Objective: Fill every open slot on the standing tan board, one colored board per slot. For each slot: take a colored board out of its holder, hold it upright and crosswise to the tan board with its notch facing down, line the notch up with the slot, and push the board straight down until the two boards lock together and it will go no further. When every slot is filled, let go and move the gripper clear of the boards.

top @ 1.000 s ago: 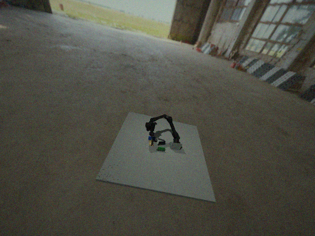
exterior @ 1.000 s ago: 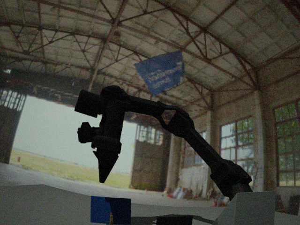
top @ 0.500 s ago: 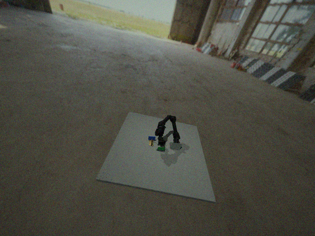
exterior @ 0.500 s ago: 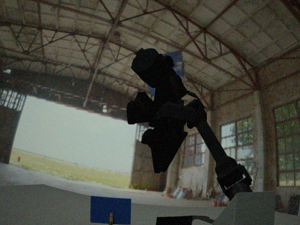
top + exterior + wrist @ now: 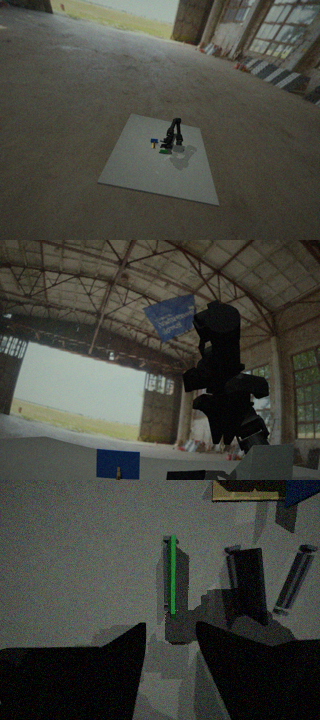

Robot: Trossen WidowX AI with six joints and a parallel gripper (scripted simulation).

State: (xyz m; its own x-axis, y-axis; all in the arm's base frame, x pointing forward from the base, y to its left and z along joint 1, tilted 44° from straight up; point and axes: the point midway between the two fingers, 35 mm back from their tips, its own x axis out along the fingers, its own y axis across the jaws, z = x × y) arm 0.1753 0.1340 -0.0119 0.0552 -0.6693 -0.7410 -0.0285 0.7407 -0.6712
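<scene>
My gripper tip is 3 cm short of the green board, 1 cm to the left of it and 12 cm above it. Also, from my gripper tip: tan board: 17 cm ahead, 13 cm to the right, 12 cm below; dark flat piece: 2 cm ahead, 12 cm to the right, 12 cm below; blue board: 17 cm ahead, 15 cm to the right, 9 cm below.
</scene>
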